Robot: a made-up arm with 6 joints.
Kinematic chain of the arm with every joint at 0, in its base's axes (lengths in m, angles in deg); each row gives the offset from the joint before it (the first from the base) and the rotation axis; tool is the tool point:
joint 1: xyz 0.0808 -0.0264 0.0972 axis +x
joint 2: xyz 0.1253 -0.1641 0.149 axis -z
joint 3: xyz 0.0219 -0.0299 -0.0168 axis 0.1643 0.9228 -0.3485
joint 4: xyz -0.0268 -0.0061 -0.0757 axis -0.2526 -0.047 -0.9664
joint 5: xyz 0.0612 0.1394 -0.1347 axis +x
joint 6: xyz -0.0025 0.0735 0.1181 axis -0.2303 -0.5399 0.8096
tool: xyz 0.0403 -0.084 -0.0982
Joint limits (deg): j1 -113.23..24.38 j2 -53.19..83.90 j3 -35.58..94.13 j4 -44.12..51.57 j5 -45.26..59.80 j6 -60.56..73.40
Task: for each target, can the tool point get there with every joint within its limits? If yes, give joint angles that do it. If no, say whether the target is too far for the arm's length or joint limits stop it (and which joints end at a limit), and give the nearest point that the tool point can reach.
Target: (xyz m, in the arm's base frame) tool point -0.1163 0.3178 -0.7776
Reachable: no: too far | nearest point 0.0872 0.0501 -0.0973 | short by 0.759 m
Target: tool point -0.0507 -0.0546 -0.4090
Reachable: no: joint limits stop it (at a limit: joint 1, joint 4, joint 5, joint 6) | nearest point 0.0762 -0.1283 -0.1620 | short by 0.287 m
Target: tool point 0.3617 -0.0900 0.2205
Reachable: yes | joints -96.31 11.84 25.09 12.63 -6.13 41.94
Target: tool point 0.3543 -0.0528 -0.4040
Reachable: no: joint limits stop it (at a limit: joint 1, joint 4, joint 5, joint 6) | nearest point 0.3066 -0.1254 -0.1917 | short by 0.229 m
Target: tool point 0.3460 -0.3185 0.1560
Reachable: yes | joints -19.28 39.97 -16.74 35.85 45.28 -0.16
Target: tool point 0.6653 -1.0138 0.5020
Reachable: no: too far | nearest point 0.3829 -0.5023 0.2923 | short by 0.621 m
